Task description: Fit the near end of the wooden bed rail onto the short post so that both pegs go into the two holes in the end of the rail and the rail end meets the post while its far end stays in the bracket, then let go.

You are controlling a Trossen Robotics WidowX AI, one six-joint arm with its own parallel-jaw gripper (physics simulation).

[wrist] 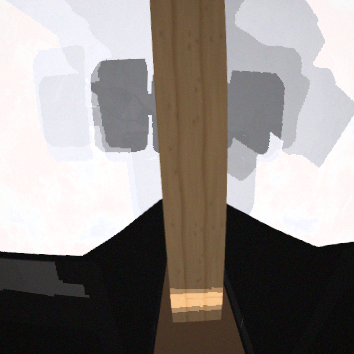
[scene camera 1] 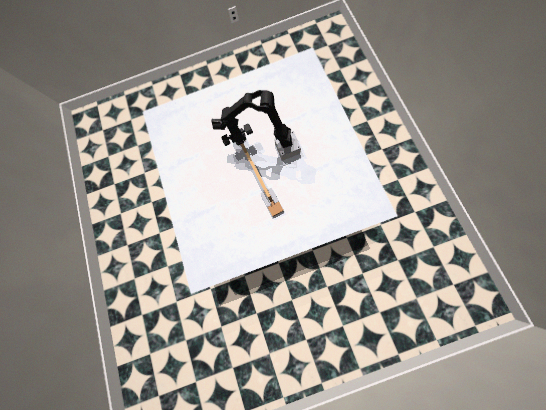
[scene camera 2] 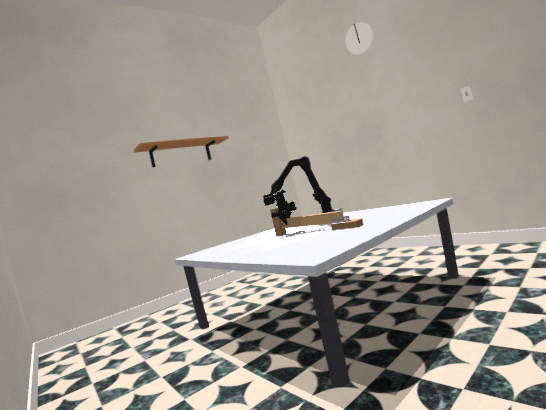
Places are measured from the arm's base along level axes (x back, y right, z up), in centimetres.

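Where they show: gripper, fingertip midpoint: (wrist: pixel 187 206) (scene camera 2: pixel 288 224); arm's base at its link origin: (scene camera 1: pixel 286 142) (scene camera 2: pixel 327 211).
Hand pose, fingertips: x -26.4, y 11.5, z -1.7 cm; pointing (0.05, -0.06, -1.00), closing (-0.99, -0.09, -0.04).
Note:
Things, the pixels of their top centre, and the offset from my fingertips. "pt": a spot on its surface instead. Level surfaces: height alone.
- long wooden rail at its top centre: (scene camera 2: pixel 309 214) (scene camera 1: pixel 252 164) dx +2.4, dy -18.9, dz +4.1 cm
- small grey bracket at its top centre: (scene camera 2: pixel 340 216) (scene camera 1: pixel 269 196) dx +5.2, dy -39.6, dz +0.2 cm
- wooden block at its top centre: (scene camera 2: pixel 346 221) (scene camera 1: pixel 271 201) dx +5.6, dy -42.7, dz -2.8 cm
- short post at a spot on its surface: (wrist: pixel 199 340) pt dx -0.9, dy +4.9, dz +3.6 cm
- white table at its surface level: dz -6.3 cm
The long wooden rail (scene camera 1: pixel 258 172) (scene camera 2: pixel 316 219) (wrist: pixel 194 150) runs roughly level above the table. Its far end is at the small grey bracket (scene camera 2: pixel 345 218), beside a wooden block (scene camera 1: pixel 275 209) (scene camera 2: pixel 348 225). My gripper (scene camera 1: pixel 240 142) (scene camera 2: pixel 283 218) (wrist: pixel 187 206) is shut on the rail close to its near end, with a black finger on each side. The short post (scene camera 2: pixel 280 229) (wrist: pixel 199 340) stands upright at that near end and shows dark brown below the rail's end face in the wrist view. The pegs and holes are hidden, and I cannot tell whether a gap remains.
The white table (scene camera 1: pixel 220 240) (scene camera 2: pixel 250 252) carries everything. The arm's base (scene camera 1: pixel 289 151) stands to the right of the rail in scene camera 1. A wall shelf (scene camera 2: pixel 182 144) hangs away from the table. Grey shadows of the arm and fingers lie around the rail.

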